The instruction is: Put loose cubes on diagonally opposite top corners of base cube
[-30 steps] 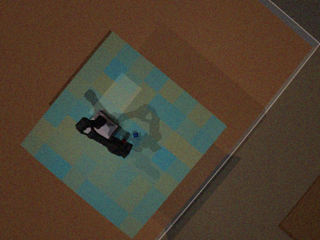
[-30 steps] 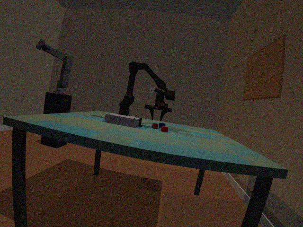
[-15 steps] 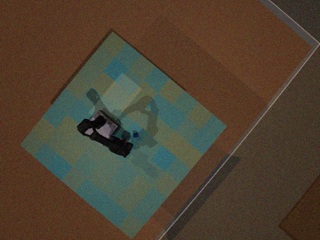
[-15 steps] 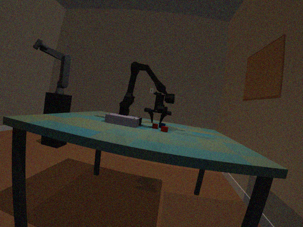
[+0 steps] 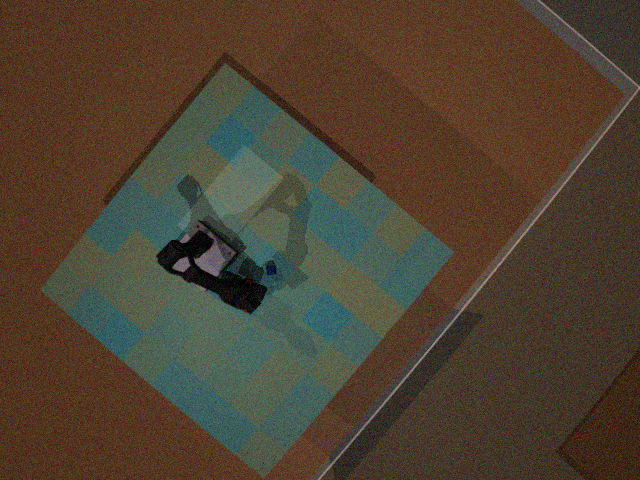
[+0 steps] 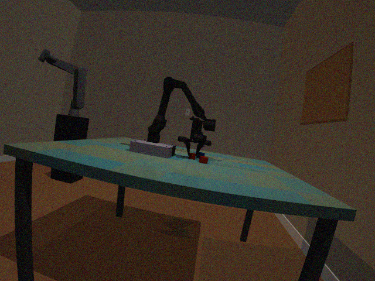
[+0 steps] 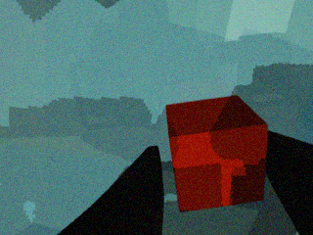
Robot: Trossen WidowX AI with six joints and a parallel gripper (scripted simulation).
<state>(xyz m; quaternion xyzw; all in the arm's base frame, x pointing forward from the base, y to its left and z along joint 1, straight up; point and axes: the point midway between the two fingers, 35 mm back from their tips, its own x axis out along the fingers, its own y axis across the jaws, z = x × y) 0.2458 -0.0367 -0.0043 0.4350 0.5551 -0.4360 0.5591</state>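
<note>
Now: gripper tip 50 mm short of the blue cube and 110 mm to the right of it. From my gripper tip the other things lie so: red cube (right at my gripper tip).
</note>
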